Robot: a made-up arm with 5 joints.
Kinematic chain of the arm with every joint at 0, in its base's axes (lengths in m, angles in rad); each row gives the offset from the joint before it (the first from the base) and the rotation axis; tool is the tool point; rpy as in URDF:
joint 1: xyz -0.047 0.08 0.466 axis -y
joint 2: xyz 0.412 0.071 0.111 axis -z
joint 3: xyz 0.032 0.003 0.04 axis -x
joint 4: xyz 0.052 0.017 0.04 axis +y
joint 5: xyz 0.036 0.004 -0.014 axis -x
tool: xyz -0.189 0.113 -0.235 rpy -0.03 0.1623 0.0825
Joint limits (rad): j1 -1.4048..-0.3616 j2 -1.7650..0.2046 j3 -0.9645..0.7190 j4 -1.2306..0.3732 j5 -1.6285..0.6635
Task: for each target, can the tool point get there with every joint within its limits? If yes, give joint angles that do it. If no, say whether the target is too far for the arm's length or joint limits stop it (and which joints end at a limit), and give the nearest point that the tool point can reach.
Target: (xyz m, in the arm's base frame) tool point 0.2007 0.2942 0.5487
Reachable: yes | joints -0.5557 -0.8352 -0.3859 -0.1209 -0.8694
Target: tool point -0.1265 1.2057 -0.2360
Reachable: no: too far | nearest point 0.0787 0.4801 -0.0152 | short by 0.786 m
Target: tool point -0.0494 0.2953 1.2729
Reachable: no: joint limits stop it (at a limit: joint 1, joint 4, joint 5) | nearest point 0.2385 0.2009 0.7408 | short by 0.612 m
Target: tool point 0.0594 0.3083 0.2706
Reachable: yes | joints -1.2292 -0.4943 0.1336 0.1821 -0.5501
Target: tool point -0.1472 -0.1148 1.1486
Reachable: no: joint limits stop it (at a limit: joint 1, joint 2, joint 4, joint 5) | nearest point 0.1948 0.0798 0.7071 | short by 0.591 m
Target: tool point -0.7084 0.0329 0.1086
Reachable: no: joint limits stop it (at a limit: joint 1, joint 2, joint 3) | nearest point -0.1245 0.1592 0.1235 | short by 0.598 m
